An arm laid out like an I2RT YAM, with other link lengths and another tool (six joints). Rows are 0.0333 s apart.
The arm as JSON. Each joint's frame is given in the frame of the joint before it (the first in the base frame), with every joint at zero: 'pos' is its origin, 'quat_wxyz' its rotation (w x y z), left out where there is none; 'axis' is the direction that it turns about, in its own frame. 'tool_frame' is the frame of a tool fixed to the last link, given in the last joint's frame.
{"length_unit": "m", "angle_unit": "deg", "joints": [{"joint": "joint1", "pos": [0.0, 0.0, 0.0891], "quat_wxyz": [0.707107, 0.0, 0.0, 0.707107], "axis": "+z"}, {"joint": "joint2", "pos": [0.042, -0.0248, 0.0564], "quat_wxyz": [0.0, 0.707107, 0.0, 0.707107], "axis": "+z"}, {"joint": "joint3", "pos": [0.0, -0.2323, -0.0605], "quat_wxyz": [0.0, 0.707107, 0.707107, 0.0], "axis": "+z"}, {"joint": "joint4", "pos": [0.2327, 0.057, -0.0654], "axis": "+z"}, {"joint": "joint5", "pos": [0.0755, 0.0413, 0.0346], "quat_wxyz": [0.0, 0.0, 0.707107, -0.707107], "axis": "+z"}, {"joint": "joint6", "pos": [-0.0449, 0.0, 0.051], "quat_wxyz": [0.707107, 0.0, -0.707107, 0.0], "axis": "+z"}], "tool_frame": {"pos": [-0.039, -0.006, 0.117], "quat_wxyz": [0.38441, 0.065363, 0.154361, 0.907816]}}
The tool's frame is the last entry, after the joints.
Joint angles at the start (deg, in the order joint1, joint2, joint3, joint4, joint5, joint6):
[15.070, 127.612, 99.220, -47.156, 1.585, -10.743]
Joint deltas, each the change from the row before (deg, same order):
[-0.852, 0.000, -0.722, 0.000, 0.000, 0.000]
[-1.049, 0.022, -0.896, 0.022, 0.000, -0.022]
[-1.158, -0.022, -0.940, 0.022, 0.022, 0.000]
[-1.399, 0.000, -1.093, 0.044, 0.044, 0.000]
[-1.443, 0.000, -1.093, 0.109, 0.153, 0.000]
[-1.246, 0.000, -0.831, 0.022, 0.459, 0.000]
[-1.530, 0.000, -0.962, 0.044, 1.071, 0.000]
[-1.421, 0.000, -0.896, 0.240, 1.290, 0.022]
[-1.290, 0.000, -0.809, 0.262, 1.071, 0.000]
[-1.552, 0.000, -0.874, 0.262, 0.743, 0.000]
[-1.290, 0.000, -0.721, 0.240, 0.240, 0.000]
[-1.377, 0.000, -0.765, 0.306, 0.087, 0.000]
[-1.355, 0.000, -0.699, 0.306, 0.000, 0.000]
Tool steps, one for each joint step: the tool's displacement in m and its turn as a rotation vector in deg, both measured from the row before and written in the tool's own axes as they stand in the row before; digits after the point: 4 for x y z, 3 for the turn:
[-0.0083, 0.0013, 0.0029, 0.508, -0.283, 0.953]
[-0.0102, 0.0015, 0.0038, 0.639, -0.347, 1.153]
[-0.0110, 0.0019, 0.0036, 0.626, -0.329, 1.287]
[-0.0131, 0.0024, 0.0043, 0.732, -0.374, 1.552]
[-0.0134, 0.0028, 0.0041, 0.630, -0.399, 1.612]
[-0.0121, 0.0031, 0.0029, 0.347, -0.570, 1.470]
[-0.0157, 0.0046, 0.0031, 0.113, -1.055, 1.923]
[-0.0148, 0.0052, 0.0026, -0.187, -1.104, 1.850]
[-0.0129, 0.0047, 0.0026, -0.127, -0.910, 1.617]
[-0.0140, 0.0049, 0.0031, 0.137, -0.643, 1.781]
[-0.0106, 0.0036, 0.0029, 0.314, -0.219, 1.368]
[-0.0107, 0.0037, 0.0031, 0.392, -0.063, 1.407]
[-0.0101, 0.0037, 0.0028, 0.391, 0.045, 1.355]

